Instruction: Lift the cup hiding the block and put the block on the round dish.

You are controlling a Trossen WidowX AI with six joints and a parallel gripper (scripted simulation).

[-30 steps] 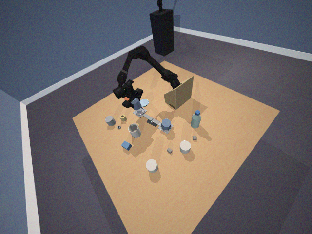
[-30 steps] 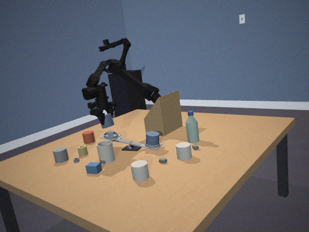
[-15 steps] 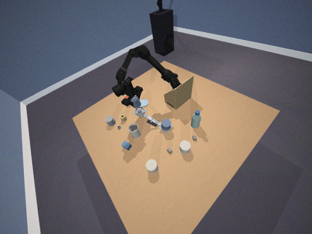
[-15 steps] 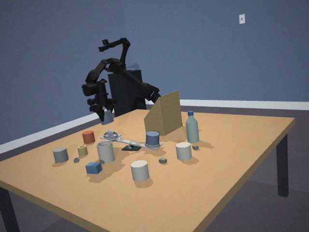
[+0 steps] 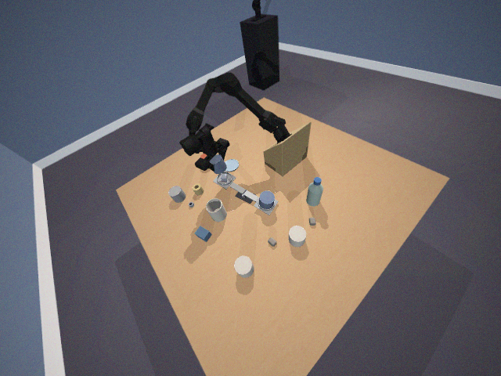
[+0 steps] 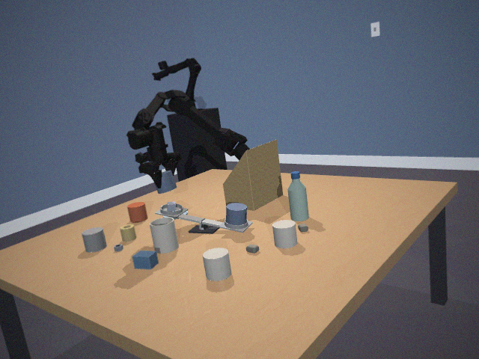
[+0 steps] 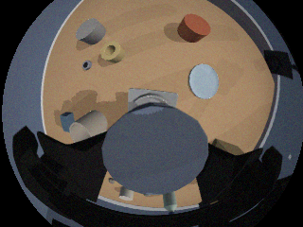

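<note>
The grey block is 1 cm to the left of my gripper tip and 8 cm below it. Round my gripper tip: yellow ring: 13 cm ahead, 9 cm to the right, 15 cm below; round pale-blue dish: 12 cm behind, 11 cm to the right, 17 cm below; white cup: 14 cm ahead, 12 cm to the left, 13 cm below.
</note>
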